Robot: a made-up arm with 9 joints.
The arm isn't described. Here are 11 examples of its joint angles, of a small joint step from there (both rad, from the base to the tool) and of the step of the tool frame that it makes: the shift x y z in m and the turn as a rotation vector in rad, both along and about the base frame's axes.
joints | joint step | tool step
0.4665 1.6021 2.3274 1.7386 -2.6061 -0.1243 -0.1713 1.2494 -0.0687 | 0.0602 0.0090 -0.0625 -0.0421 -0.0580 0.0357 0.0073 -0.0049 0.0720 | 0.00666 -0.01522 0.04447 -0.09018 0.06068 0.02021
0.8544 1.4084 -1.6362 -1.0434 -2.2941 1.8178 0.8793 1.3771 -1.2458 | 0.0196 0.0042 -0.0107 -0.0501 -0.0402 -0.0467 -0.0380 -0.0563 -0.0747 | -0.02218 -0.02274 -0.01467 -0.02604 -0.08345 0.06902
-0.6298 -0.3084 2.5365 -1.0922 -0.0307 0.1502 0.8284 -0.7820 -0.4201 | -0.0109 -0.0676 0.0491 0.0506 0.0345 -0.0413 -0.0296 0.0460 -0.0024 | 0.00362 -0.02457 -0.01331 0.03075 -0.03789 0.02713
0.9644 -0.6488 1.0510 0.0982 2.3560 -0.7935 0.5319 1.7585 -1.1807 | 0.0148 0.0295 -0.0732 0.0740 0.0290 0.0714 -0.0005 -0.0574 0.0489 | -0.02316 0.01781 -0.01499 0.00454 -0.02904 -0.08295
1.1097 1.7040 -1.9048 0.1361 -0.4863 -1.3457 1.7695 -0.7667 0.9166 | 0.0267 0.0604 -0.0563 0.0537 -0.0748 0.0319 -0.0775 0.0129 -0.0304 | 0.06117 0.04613 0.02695 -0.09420 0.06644 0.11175
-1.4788 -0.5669 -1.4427 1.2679 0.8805 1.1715 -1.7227 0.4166 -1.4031 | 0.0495 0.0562 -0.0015 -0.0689 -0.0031 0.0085 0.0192 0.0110 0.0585 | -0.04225 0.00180 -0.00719 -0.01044 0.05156 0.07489
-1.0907 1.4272 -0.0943 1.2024 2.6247 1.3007 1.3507 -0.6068 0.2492 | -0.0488 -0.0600 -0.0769 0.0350 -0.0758 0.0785 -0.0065 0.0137 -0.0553 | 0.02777 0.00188 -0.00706 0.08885 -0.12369 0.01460
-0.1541 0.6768 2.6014 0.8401 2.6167 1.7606 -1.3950 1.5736 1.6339 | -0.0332 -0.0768 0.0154 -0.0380 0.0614 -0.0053 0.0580 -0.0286 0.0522 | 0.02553 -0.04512 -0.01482 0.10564 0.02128 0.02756
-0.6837 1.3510 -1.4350 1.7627 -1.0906 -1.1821 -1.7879 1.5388 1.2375 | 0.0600 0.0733 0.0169 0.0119 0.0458 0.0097 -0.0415 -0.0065 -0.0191 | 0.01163 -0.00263 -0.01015 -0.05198 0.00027 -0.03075
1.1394 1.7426 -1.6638 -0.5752 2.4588 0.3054 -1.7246 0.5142 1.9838 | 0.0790 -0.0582 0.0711 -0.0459 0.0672 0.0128 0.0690 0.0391 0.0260 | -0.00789 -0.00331 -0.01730 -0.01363 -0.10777 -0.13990
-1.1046 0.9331 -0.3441 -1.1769 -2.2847 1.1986 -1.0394 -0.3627 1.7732 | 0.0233 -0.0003 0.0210 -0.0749 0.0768 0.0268 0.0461 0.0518 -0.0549 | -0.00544 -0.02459 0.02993 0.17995 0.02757 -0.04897
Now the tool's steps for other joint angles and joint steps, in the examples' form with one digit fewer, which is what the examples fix.
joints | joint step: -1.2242 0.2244 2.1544 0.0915 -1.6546 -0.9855 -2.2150 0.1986 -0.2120 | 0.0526 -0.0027 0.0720 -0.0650 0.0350 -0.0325 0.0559 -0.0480 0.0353
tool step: -0.0200 0.0155 0.0508 -0.0054 0.0507 -0.0638
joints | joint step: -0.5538 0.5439 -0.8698 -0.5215 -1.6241 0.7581 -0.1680 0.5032 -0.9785 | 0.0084 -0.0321 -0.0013 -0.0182 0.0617 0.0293 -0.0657 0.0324 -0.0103
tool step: -0.0064 0.0291 -0.0188 -0.0137 -0.0291 -0.0591
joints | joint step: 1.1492 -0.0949 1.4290 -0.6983 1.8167 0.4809 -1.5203 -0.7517 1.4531 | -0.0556 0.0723 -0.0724 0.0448 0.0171 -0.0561 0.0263 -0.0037 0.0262
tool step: -0.0192 -0.0179 -0.0130 0.0159 -0.0489 -0.0550
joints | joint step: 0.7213 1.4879 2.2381 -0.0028 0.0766 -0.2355 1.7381 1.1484 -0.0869 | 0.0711 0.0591 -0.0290 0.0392 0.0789 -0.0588 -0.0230 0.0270 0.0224
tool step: 0.0273 -0.0266 -0.0128 -0.0933 -0.0482 -0.0968
